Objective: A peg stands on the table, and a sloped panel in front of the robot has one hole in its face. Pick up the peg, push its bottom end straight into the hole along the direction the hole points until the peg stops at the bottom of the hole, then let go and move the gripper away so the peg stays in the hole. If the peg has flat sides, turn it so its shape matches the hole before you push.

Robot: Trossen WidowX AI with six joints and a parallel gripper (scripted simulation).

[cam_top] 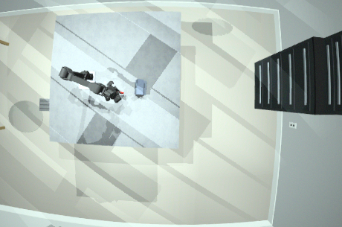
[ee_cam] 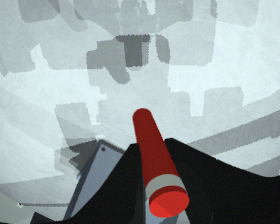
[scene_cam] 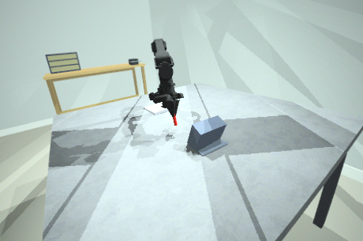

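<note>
Right now my gripper tip is 15 cm short of the blue-grey sloped panel, 5 cm to the right of it and 4 cm above it. The rest, counted from my gripper tip: round red peg: 2 cm above, 1 cm behind.
</note>
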